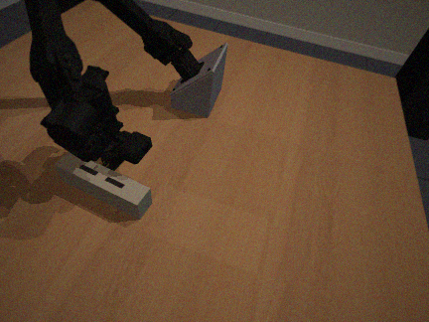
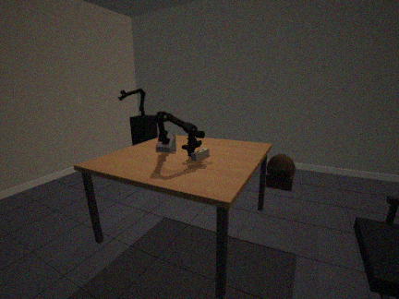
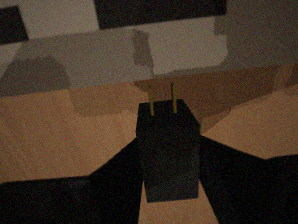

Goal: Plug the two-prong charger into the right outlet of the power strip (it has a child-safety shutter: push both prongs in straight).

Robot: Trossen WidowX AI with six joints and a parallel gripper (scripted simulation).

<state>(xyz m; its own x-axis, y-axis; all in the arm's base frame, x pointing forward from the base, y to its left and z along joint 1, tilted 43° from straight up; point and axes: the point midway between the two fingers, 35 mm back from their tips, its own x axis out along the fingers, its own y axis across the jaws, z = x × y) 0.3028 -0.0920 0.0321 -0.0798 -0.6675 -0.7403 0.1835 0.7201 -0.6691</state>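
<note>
Right now the charger is 2 cm ahead of my gripper tip and 1 cm above it.
</note>
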